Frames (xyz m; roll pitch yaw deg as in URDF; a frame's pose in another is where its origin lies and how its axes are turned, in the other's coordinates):
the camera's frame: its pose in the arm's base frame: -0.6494 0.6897 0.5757 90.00 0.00 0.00
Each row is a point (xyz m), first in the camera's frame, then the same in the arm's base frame.
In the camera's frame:
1: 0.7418 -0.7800 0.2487
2: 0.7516 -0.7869 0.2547
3: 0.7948 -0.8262 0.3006
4: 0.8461 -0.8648 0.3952
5: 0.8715 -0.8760 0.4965
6: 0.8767 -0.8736 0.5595
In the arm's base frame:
1: 0.0924 0.4410 -0.2043
2: 0.1022 0.4350 -0.2112
3: 0.1454 0.3891 -0.2505
4: 0.1967 0.2945 -0.2891
5: 0.2221 0.1932 -0.3003
6: 0.2273 0.1302 -0.2979

